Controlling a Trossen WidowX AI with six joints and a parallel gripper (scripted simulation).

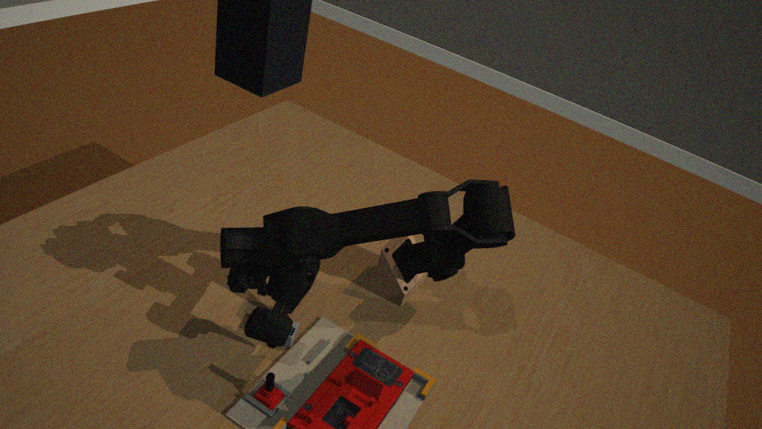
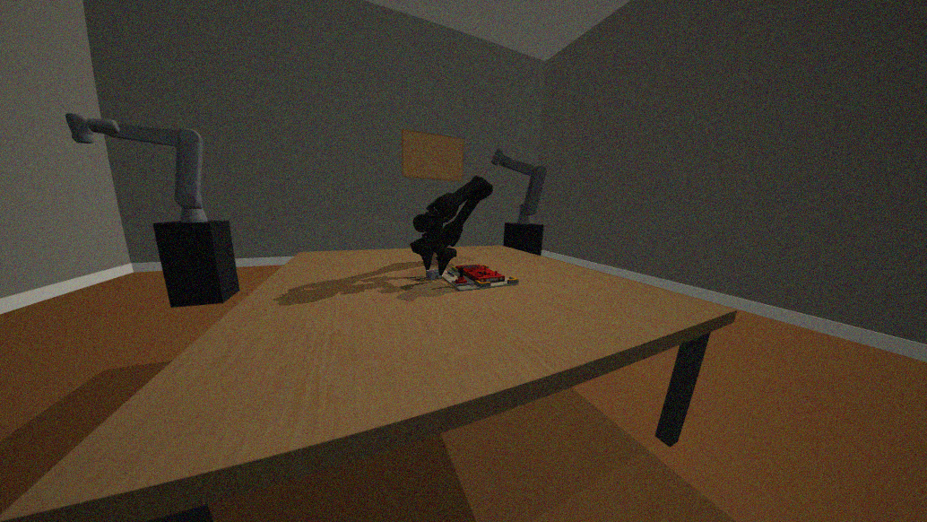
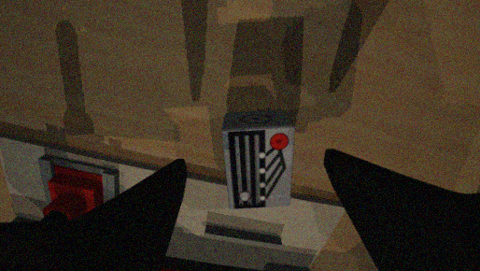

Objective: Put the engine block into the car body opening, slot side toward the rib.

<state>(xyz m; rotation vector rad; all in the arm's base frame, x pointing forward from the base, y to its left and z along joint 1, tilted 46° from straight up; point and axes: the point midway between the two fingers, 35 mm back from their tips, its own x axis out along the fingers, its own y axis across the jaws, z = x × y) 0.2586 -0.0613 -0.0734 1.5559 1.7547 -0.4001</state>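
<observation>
My gripper tip is now 5 cm short of the grey base plate, 16 cm to the right of it and 1 cm above it. The rest, counted from my gripper tip: grey engine block 1 cm below.
</observation>
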